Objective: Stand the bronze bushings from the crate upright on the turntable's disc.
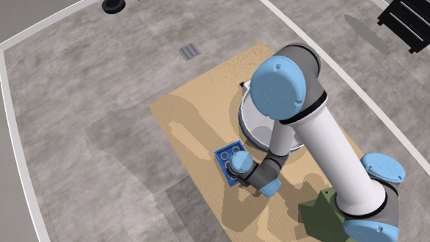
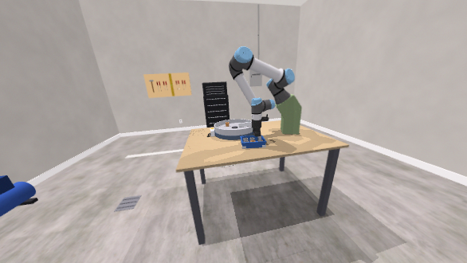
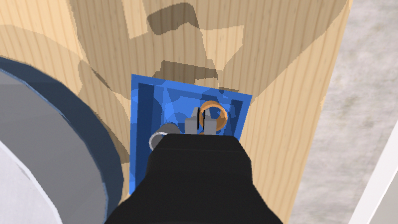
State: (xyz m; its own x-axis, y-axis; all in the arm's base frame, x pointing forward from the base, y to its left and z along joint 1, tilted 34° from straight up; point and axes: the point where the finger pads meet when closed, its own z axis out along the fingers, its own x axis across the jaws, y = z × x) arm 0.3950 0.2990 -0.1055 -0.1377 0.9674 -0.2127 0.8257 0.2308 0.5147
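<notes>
My gripper is now 50 mm short of the blue crate, 20 mm to the left of it and 20 mm above it. From my hand the other things lie so: grey turntable disc 190 mm ahead, 350 mm to the right, 10 mm above.
</notes>
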